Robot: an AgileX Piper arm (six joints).
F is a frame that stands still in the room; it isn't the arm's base.
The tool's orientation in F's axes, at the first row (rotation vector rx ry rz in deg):
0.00, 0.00, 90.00
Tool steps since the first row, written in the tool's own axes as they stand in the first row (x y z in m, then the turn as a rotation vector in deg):
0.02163, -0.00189, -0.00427, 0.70, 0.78, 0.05
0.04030, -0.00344, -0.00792, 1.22, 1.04, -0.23
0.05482, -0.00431, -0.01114, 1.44, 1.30, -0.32
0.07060, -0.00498, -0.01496, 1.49, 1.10, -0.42
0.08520, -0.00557, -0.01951, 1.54, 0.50, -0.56
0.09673, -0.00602, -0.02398, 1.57, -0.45, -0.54
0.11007, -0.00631, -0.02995, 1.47, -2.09, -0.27
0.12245, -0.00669, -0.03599, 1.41, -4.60, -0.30
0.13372, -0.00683, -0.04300, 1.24, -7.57, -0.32
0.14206, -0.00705, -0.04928, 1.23, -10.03, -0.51
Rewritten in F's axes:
0.00189, 0.02163, -0.00427, -0.78, 0.70, 0.05
0.00344, 0.04030, -0.00792, -1.04, 1.22, -0.23
0.00431, 0.05482, -0.01114, -1.30, 1.44, -0.32
0.00498, 0.07060, -0.01496, -1.10, 1.49, -0.42
0.00557, 0.08520, -0.01951, -0.50, 1.54, -0.56
0.00602, 0.09673, -0.02398, 0.45, 1.57, -0.54
0.00631, 0.11007, -0.02995, 2.09, 1.47, -0.27
0.00669, 0.12245, -0.03599, 4.60, 1.41, -0.30
0.00683, 0.13372, -0.04300, 7.57, 1.24, -0.32
0.00705, 0.14206, -0.04928, 10.03, 1.23, -0.51

